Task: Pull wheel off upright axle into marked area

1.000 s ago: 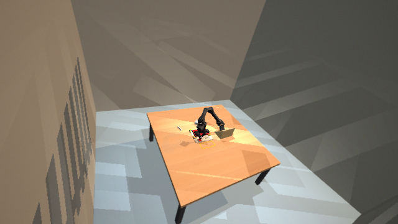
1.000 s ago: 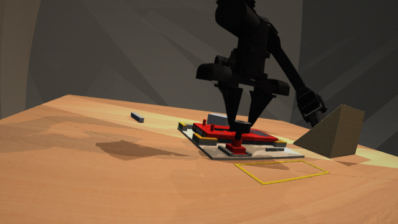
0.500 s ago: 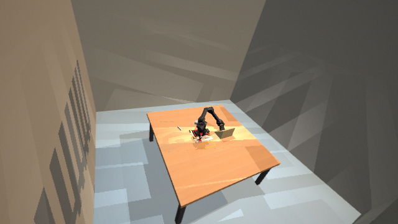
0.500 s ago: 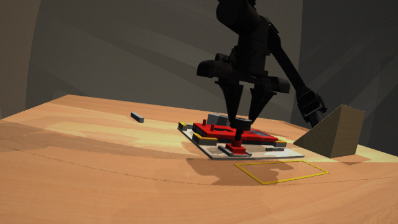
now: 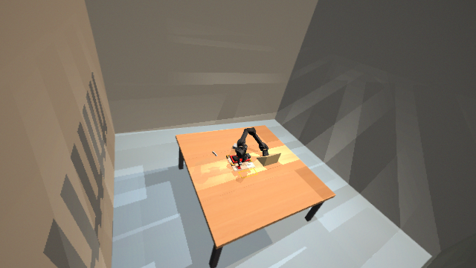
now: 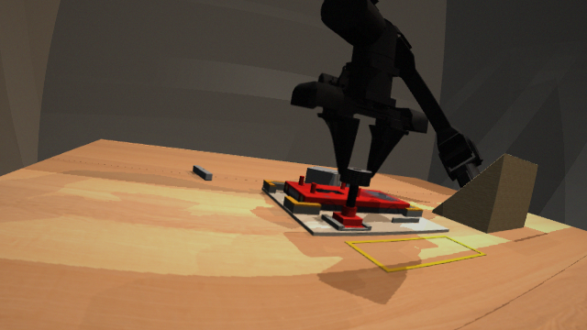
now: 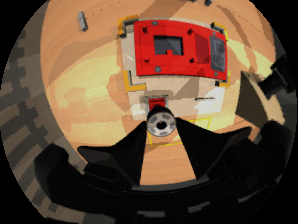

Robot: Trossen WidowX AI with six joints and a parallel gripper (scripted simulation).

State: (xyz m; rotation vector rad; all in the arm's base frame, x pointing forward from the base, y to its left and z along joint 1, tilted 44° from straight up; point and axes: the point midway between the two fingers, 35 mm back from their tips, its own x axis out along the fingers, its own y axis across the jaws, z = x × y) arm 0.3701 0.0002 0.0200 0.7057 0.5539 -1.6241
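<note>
Now: gripper tip 40 mm above the upright axle. The rest, counted from my gripper tip: wheel (right at my gripper tip); then grey box (170 mm behind, 290 mm to the right, 50 mm below); then small bar (120 mm ahead, 290 mm to the right, 60 mm below).
</note>
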